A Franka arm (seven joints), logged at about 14 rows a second.
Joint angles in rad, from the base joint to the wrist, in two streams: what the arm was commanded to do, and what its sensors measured. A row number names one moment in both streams.
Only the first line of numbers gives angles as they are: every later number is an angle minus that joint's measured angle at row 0.
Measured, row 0: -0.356 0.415 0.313 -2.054 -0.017 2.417 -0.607
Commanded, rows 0 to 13: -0.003 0.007 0.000 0.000 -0.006 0.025 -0.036; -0.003 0.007 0.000 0.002 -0.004 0.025 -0.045; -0.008 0.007 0.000 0.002 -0.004 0.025 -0.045; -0.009 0.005 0.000 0.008 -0.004 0.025 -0.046; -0.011 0.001 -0.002 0.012 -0.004 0.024 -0.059; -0.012 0.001 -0.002 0.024 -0.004 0.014 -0.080; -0.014 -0.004 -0.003 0.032 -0.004 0.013 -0.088; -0.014 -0.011 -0.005 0.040 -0.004 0.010 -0.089; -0.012 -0.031 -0.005 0.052 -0.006 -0.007 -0.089; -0.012 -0.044 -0.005 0.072 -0.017 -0.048 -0.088; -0.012 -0.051 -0.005 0.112 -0.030 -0.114 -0.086; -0.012 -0.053 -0.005 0.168 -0.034 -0.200 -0.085; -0.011 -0.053 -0.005 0.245 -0.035 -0.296 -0.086; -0.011 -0.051 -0.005 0.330 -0.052 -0.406 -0.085
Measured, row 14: -0.006 -0.045 -0.007 0.186 -0.029 -0.231 -0.073
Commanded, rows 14 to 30: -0.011 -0.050 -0.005 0.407 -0.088 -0.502 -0.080; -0.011 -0.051 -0.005 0.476 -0.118 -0.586 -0.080; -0.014 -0.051 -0.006 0.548 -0.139 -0.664 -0.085; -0.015 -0.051 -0.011 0.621 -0.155 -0.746 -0.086; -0.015 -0.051 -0.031 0.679 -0.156 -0.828 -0.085; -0.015 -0.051 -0.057 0.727 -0.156 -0.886 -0.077; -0.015 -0.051 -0.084 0.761 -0.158 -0.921 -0.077; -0.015 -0.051 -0.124 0.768 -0.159 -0.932 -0.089; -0.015 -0.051 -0.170 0.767 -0.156 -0.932 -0.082; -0.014 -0.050 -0.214 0.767 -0.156 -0.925 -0.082; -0.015 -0.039 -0.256 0.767 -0.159 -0.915 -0.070; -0.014 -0.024 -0.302 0.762 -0.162 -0.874 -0.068; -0.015 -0.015 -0.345 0.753 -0.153 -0.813 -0.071; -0.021 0.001 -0.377 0.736 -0.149 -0.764 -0.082; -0.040 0.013 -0.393 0.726 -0.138 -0.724 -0.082; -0.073 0.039 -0.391 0.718 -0.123 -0.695 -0.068; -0.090 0.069 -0.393 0.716 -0.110 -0.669 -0.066
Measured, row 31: -0.056 0.026 -0.393 0.716 -0.136 -0.711 -0.076
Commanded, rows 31 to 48: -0.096 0.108 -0.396 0.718 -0.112 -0.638 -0.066; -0.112 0.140 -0.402 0.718 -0.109 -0.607 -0.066; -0.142 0.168 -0.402 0.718 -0.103 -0.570 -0.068; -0.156 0.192 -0.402 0.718 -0.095 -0.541 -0.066; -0.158 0.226 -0.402 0.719 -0.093 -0.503 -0.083; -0.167 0.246 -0.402 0.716 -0.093 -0.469 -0.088; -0.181 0.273 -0.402 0.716 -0.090 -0.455 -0.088; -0.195 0.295 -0.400 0.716 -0.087 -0.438 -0.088; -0.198 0.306 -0.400 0.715 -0.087 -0.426 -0.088; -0.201 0.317 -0.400 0.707 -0.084 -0.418 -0.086; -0.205 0.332 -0.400 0.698 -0.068 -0.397 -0.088; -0.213 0.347 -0.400 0.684 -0.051 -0.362 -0.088; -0.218 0.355 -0.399 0.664 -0.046 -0.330 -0.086; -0.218 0.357 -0.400 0.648 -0.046 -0.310 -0.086; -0.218 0.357 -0.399 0.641 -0.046 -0.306 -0.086; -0.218 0.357 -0.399 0.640 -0.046 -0.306 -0.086; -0.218 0.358 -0.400 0.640 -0.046 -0.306 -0.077; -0.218 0.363 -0.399 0.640 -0.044 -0.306 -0.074
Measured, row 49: -0.210 0.374 -0.404 0.652 -0.061 -0.318 -0.072
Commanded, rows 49 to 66: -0.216 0.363 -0.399 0.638 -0.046 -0.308 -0.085; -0.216 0.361 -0.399 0.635 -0.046 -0.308 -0.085; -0.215 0.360 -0.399 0.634 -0.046 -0.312 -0.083; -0.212 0.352 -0.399 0.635 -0.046 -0.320 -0.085; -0.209 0.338 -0.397 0.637 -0.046 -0.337 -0.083; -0.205 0.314 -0.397 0.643 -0.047 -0.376 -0.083; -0.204 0.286 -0.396 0.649 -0.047 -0.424 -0.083; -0.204 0.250 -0.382 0.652 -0.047 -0.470 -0.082; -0.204 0.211 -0.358 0.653 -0.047 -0.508 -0.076; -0.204 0.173 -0.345 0.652 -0.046 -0.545 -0.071; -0.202 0.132 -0.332 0.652 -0.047 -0.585 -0.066; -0.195 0.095 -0.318 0.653 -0.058 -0.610 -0.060; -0.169 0.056 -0.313 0.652 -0.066 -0.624 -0.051; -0.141 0.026 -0.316 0.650 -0.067 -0.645 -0.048; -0.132 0.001 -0.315 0.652 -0.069 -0.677 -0.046; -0.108 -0.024 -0.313 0.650 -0.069 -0.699 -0.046; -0.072 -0.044 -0.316 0.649 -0.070 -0.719 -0.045; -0.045 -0.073 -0.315 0.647 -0.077 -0.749 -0.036
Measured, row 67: -0.095 -0.016 -0.308 0.678 -0.061 -0.711 -0.057
